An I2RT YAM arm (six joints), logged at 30 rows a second.
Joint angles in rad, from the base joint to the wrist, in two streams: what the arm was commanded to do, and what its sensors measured. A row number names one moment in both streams.
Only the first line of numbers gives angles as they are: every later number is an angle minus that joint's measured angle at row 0.
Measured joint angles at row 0:
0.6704 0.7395 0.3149 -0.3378 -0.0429 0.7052
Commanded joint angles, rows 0 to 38:
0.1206 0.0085 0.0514 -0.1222 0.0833 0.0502
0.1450 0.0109 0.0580 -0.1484 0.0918 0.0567
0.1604 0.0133 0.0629 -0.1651 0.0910 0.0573
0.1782 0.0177 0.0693 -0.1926 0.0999 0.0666
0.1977 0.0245 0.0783 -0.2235 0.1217 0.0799
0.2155 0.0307 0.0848 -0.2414 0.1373 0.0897
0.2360 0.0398 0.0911 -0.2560 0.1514 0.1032
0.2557 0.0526 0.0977 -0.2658 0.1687 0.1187
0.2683 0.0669 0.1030 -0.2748 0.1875 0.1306
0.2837 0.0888 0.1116 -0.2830 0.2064 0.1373
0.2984 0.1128 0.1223 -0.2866 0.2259 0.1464
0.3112 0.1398 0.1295 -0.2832 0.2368 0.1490
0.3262 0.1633 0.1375 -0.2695 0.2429 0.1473
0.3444 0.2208 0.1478 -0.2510 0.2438 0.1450
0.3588 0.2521 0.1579 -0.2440 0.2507 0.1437
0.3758 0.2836 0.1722 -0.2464 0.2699 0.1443
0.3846 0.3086 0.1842 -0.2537 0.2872 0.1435
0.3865 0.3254 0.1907 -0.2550 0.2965 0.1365
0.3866 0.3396 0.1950 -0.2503 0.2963 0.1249
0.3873 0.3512 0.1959 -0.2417 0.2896 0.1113
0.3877 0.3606 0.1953 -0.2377 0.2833 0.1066
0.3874 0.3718 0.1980 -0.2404 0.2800 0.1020
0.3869 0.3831 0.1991 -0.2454 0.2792 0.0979
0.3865 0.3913 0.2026 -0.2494 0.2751 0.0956
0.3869 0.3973 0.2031 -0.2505 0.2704 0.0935
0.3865 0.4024 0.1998 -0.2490 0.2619 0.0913
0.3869 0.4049 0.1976 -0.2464 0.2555 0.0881
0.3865 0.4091 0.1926 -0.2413 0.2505 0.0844
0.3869 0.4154 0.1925 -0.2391 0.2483 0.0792
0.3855 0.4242 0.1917 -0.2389 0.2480 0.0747
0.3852 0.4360 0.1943 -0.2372 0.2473 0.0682
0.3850 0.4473 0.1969 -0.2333 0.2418 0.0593
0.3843 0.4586 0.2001 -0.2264 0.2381 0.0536
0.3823 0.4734 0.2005 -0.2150 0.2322 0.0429
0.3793 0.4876 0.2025 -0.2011 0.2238 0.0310
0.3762 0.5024 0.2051 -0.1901 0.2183 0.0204
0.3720 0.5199 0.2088 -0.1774 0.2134 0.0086
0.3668 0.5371 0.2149 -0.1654 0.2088 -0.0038
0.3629 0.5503 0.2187 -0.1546 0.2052 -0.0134
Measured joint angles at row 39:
0.3735 0.5009 0.2216 -0.1762 0.2296 0.0263
